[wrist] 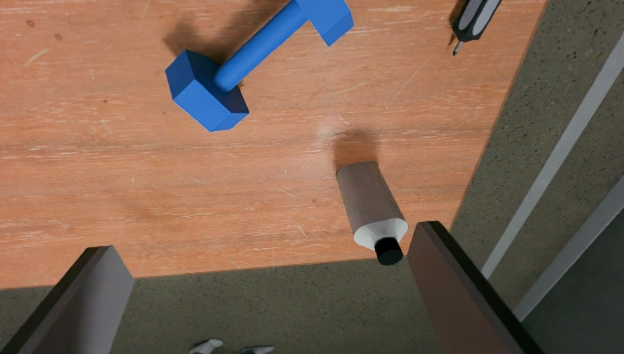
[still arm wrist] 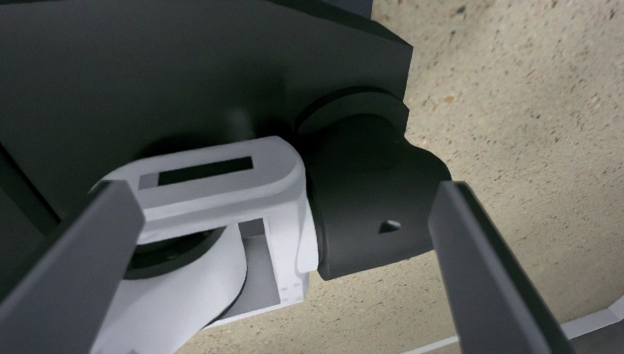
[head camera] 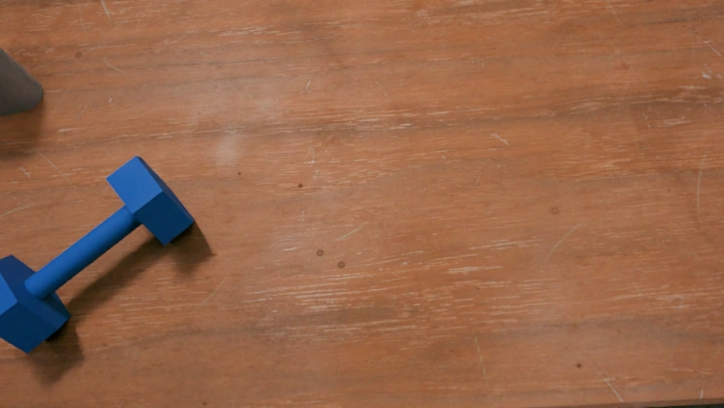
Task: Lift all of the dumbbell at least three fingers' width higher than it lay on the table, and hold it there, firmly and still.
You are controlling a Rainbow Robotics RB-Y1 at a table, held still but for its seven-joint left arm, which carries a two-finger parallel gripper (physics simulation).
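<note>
A blue dumbbell with hexagonal heads (head camera: pixel 86 250) (wrist: pixel 262 47) lies on the wooden table (head camera: pixel 455 167) (wrist: pixel 100 200). In the head camera view it is at the left, slanting, with its lower left head cut off by the frame edge. In the wrist view it is at the top, with one head partly out of frame. My gripper (wrist: pixel 270 235) is open, with its fingers wide apart and nothing between them. It is above the table's edge area, apart from the dumbbell, and does not show in the head camera view.
A grey tube with a black cap (head camera: pixel 15 86) (wrist: pixel 370 197) lies near the table edge, by the right finger in the wrist view. A dark pen-like tool with a metal tip (wrist: pixel 474 21) lies at the upper right. The still arm's open fingers (still arm wrist: pixel 287 205) show beside the robot's base.
</note>
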